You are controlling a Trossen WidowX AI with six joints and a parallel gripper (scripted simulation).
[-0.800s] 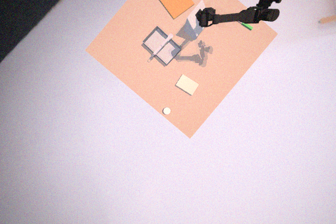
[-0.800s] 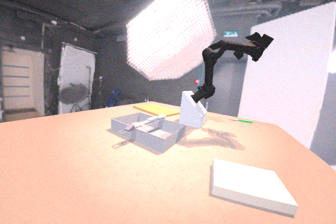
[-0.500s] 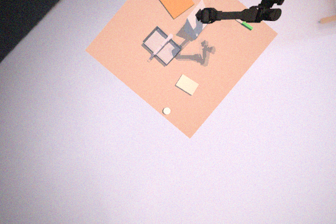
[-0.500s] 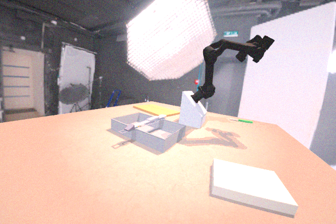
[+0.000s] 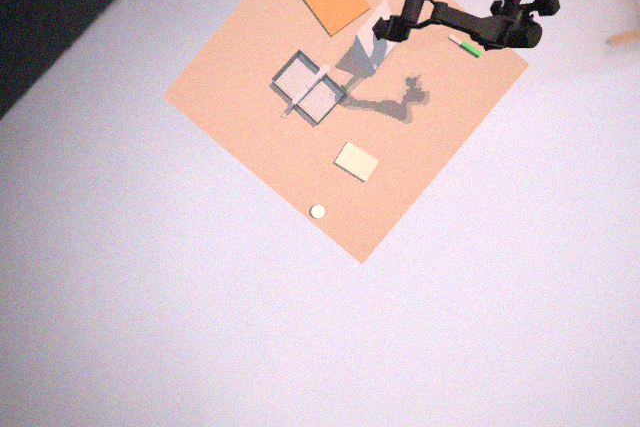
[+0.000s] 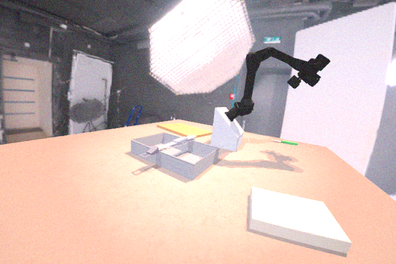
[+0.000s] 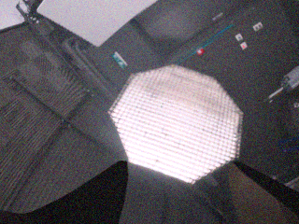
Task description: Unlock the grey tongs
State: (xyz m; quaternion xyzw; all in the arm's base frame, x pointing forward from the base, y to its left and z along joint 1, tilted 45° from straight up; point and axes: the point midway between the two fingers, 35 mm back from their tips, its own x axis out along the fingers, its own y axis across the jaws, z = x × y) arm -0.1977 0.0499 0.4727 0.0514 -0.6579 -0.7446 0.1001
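My gripper tip is now 58 cm short of the pale grey roasting tin, 48 cm to the left of it and 44 cm above it. The rest, counted from my gripper tip: white disc 102 cm ahead, 8 cm to the right, 45 cm below; flat cream block 71 cm ahead, 8 cm to the right, 46 cm below; orange wooden board 14 cm ahead, 70 cm to the right, 46 cm below.
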